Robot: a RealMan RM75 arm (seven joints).
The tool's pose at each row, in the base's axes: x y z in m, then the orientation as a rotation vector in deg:
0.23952 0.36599 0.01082 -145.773 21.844 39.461
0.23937 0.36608 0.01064 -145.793 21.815 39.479
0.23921 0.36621 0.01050 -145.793 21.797 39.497
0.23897 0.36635 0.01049 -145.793 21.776 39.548
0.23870 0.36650 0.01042 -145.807 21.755 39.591
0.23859 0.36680 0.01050 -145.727 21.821 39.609
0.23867 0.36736 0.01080 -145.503 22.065 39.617
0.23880 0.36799 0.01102 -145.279 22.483 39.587
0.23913 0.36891 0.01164 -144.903 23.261 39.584
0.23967 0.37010 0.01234 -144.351 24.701 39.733
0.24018 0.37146 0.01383 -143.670 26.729 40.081
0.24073 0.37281 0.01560 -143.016 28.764 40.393
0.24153 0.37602 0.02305 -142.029 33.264 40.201
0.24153 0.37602 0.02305 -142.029 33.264 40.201
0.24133 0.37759 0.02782 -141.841 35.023 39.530
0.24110 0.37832 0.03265 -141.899 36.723 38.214
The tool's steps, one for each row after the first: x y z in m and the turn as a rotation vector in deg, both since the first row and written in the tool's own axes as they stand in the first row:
-0.00004 0.00005 0.00024 -0.026 -0.011 -0.014
-0.00012 0.00005 0.00048 -0.033 -0.026 -0.023
-0.00033 0.00002 0.00066 -0.050 -0.063 -0.026
-0.00054 0.00002 0.00089 -0.078 -0.091 -0.030
-0.00072 -0.00022 0.00103 -0.004 -0.114 0.013
-0.00089 -0.00084 0.00105 0.218 -0.139 0.164
-0.00099 -0.00150 0.00116 0.463 -0.106 0.431
-0.00117 -0.00264 0.00102 0.863 -0.067 0.946
-0.00126 -0.00411 0.00088 1.414 -0.051 1.953
-0.00181 -0.00601 0.00023 2.038 -0.086 3.420
-0.00248 -0.00802 -0.00065 2.625 -0.085 4.895
-0.00623 -0.01380 -0.00501 3.695 0.640 8.022
-0.00623 -0.01380 -0.00501 3.695 0.640 8.022
-0.00915 -0.01682 -0.00776 4.087 1.374 9.134
-0.01202 -0.01914 -0.01097 4.430 2.591 10.081

